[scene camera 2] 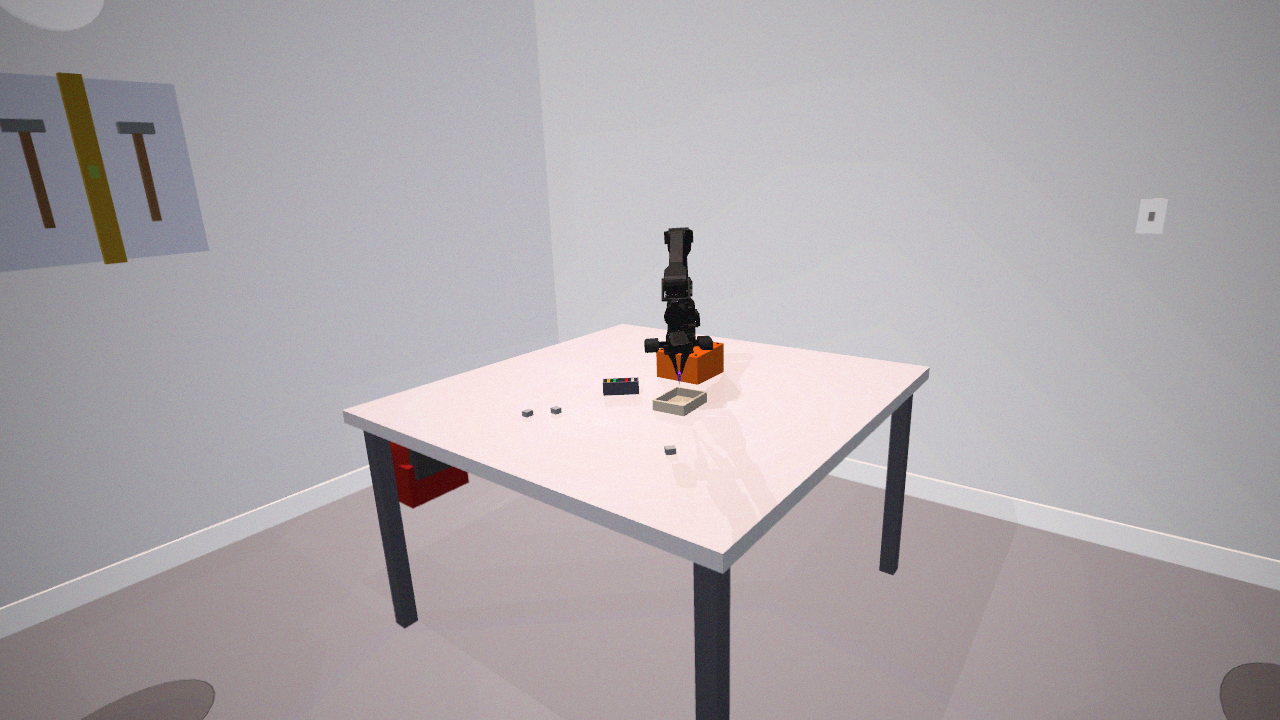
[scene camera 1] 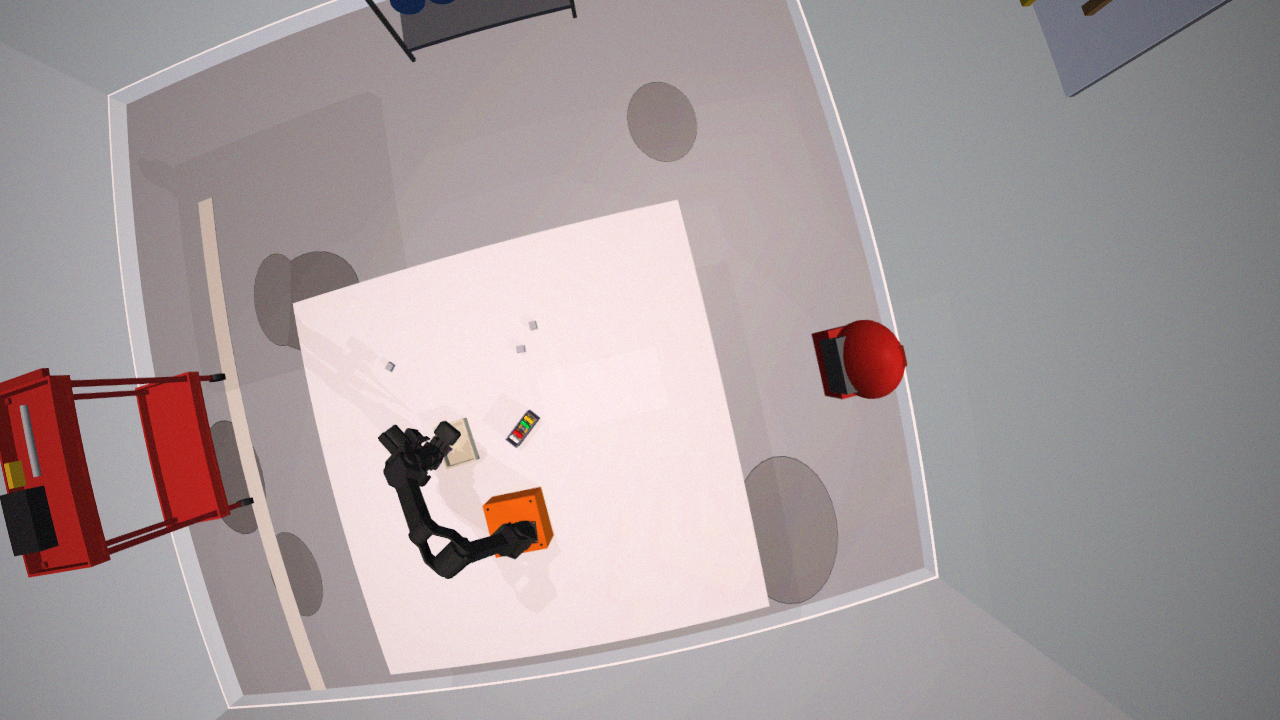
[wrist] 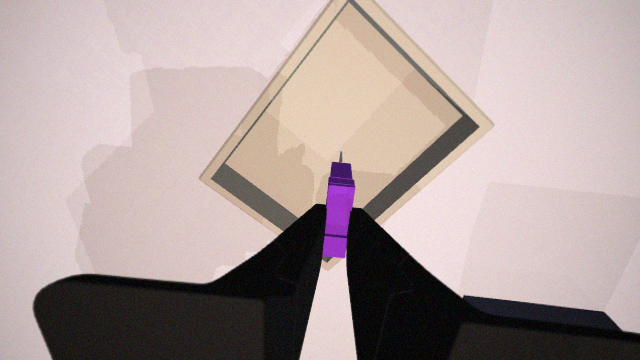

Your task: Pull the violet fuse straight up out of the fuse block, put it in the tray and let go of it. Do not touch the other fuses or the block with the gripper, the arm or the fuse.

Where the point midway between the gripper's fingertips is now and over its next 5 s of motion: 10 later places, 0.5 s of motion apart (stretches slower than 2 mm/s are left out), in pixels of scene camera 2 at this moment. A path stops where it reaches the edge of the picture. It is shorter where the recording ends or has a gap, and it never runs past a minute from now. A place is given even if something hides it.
The gripper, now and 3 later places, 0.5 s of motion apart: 679, 373; 679, 381; 679, 385; 679, 374
